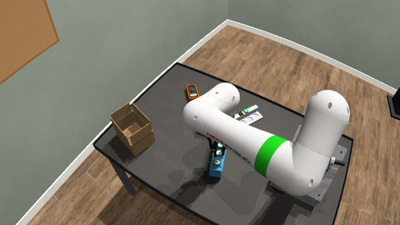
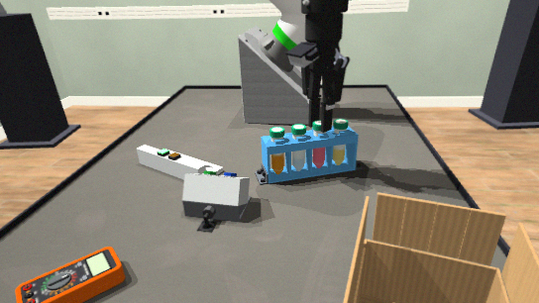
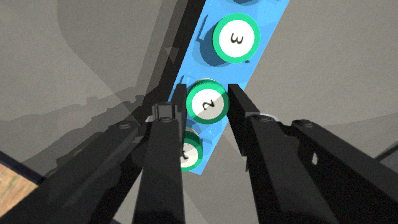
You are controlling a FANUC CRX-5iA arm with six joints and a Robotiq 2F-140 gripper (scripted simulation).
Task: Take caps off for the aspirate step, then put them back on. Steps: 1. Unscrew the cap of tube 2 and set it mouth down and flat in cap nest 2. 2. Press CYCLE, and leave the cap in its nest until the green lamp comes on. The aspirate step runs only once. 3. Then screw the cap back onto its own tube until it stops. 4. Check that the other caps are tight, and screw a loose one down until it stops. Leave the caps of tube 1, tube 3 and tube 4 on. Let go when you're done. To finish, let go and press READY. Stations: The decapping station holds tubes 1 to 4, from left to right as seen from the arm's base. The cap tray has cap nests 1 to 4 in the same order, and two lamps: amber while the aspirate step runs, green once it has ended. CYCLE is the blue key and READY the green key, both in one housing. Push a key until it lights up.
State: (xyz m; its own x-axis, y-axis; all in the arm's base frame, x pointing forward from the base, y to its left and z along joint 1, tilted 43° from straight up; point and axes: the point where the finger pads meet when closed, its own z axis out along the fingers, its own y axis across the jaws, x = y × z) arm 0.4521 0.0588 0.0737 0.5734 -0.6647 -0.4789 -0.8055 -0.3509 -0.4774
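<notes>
The cap 2 is 3 cm below my hand. Also, from my hand: cap 1: 5 cm to the left, 3 cm below, 1 cm behind; then cap 4: 10 cm to the right, 3 cm below, 2 cm ahead; then cap 3: 5 cm to the right, 3 cm below, 1 cm ahead.
</notes>
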